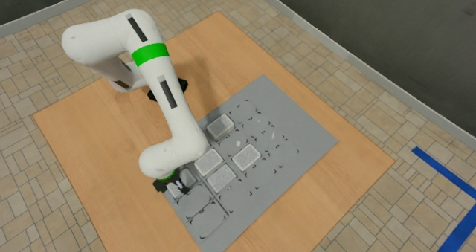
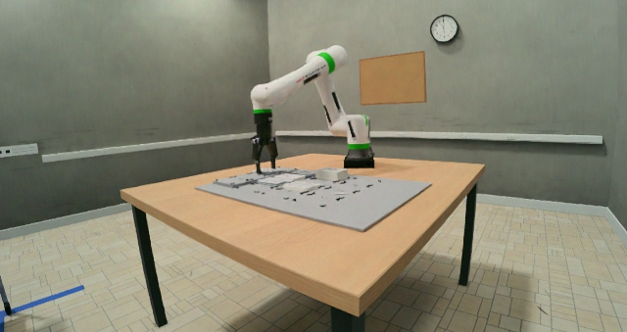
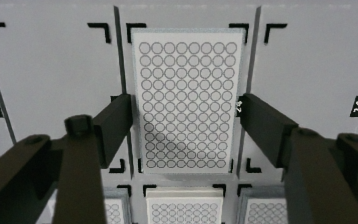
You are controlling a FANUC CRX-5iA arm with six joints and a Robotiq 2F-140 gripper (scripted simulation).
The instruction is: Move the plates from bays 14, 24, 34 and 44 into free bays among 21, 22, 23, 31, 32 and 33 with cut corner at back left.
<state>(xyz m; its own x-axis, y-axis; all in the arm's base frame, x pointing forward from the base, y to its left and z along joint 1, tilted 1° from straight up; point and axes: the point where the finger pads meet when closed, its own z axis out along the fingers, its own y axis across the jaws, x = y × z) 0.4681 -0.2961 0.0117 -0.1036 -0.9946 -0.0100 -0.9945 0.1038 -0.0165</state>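
My gripper is now 20 mm above the sealed 96-well plate. Round my hand: sealed deep-well block (70 mm behind, 340 mm to the left, 20 mm below).
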